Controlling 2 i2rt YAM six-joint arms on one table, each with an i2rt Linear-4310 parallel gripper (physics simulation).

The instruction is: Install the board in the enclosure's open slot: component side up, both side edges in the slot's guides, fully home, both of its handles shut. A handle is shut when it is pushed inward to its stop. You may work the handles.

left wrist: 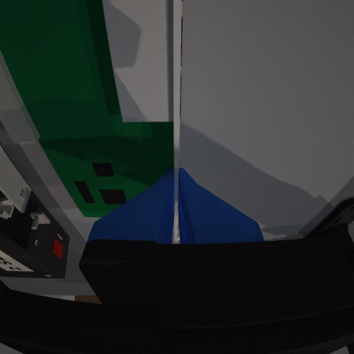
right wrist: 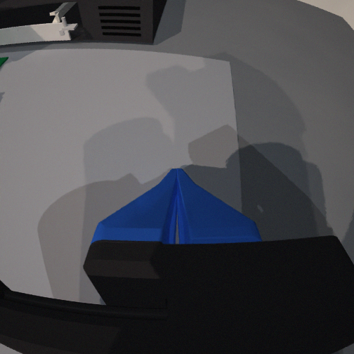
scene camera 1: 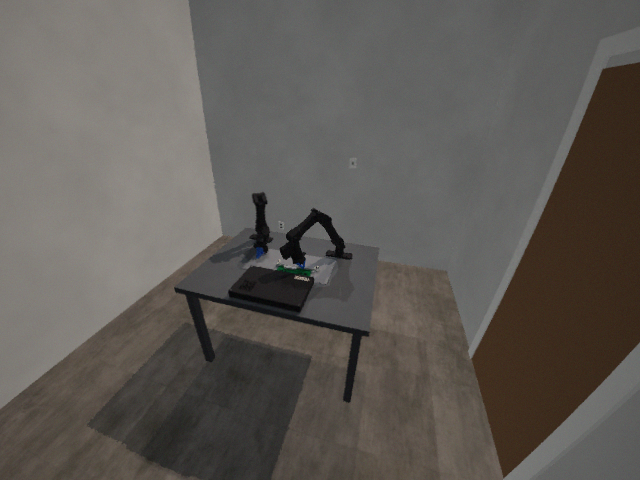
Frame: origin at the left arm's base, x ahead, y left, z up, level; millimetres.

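Where they show: left gripper, fingertip midpoint: (scene camera 1: pixel 303 268); right gripper, fingertip midpoint: (scene camera 1: pixel 256 258); left arm's base at its link origin: (scene camera 1: pixel 339 255).
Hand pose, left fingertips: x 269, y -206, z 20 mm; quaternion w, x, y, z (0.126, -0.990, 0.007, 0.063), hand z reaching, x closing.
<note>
Things, the pixels of their top centre, and the offset from my left fingertips. "pt": a spot on its surface instead.
- green board at a spot on its surface: (scene camera 1: pixel 293 268) pt dx +19, dy -63, dz +2 mm
- flat black enclosure at its top centre: (scene camera 1: pixel 273 282) dx +235, dy -120, dz +30 mm
The green board (scene camera 1: pixel 293 268) lies at the back opening of the flat black enclosure (scene camera 1: pixel 271 287) on the table. In the left wrist view the board (left wrist: pixel 88 140) shows black chips on top and reaches toward the enclosure's face (left wrist: pixel 31 228) at the left. My left gripper (scene camera 1: pixel 298 264) is shut and empty, its blue fingers (left wrist: pixel 176 207) right at the board's rear corner. My right gripper (scene camera 1: pixel 259 251) is shut and empty, its blue fingers (right wrist: pixel 176 207) low over the pale mat. The board's handles are not clear to me.
A pale mat (right wrist: pixel 116 140) lies under both grippers behind the enclosure. The enclosure's vented face and a white latch part (right wrist: pixel 64 22) show at the top of the right wrist view. The arm bases stand at the table's back edge.
</note>
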